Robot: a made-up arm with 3 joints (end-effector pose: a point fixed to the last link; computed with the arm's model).
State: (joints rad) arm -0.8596 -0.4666 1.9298
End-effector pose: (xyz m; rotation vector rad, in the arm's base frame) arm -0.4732 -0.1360 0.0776 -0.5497 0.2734 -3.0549
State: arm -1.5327 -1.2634 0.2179
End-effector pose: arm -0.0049 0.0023 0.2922 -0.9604 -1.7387 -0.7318
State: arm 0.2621 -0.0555 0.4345
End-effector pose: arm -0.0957 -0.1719 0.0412 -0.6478 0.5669 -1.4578
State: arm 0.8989 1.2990 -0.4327
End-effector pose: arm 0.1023 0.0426 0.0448 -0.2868 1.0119 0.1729
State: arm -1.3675 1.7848 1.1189
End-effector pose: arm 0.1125 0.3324 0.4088 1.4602 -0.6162 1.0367
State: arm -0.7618 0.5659 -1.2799
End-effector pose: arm 0.1196 0.2874 0.0561 -1.1681 -0.0464 -0.0563
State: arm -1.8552 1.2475 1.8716
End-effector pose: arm -0.0677 0.5951 0.0707 0.4823 0.2540 1.2548
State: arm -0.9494 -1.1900 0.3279
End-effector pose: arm -0.0154 -0.1302 0.2284 -0.5886 -1.2921 -1.2912
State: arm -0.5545 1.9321 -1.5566
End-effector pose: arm 0.2096 0.2660 -0.0491 -0.6028 1.2548 -0.0785
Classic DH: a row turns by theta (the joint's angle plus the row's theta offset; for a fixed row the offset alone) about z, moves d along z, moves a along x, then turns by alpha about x. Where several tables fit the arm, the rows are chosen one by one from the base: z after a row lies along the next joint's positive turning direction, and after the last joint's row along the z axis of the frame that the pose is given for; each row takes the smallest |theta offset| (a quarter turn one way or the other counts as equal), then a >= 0, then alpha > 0; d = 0 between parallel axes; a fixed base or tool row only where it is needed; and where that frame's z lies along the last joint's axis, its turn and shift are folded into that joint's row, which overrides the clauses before.
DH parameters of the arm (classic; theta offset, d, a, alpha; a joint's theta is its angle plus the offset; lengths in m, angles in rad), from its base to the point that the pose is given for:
base (fixed): 1.5708 0.092 0.058 1.5708
joint 1: 1.5708 0.029 0.011 1.5708
joint 2: -1.5036 0.0626 0.2577 1.2251
joint 3: 0.5566 -0.1277 -0.3079 -2.1632
tool (fixed): 2.331 -0.0513 0 0

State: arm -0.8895 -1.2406 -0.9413
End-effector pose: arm -0.0638 0.1970 0.0751 -0.7958 -1.8207 0.0255
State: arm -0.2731 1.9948 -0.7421
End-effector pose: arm 0.0908 0.0774 0.0015 -1.1278 1.6177 -0.0607
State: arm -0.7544 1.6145 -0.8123
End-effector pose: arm 0.1283 0.0692 0.0111 -1.4768 1.1996 -0.4700
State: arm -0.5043 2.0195 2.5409
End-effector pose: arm 0.3984 0.3264 0.4619 1.2362 0.0183 0.3363
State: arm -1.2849 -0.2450 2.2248
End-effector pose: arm -0.5354 0.0294 0.1207 0.3185 0.1242 2.6914
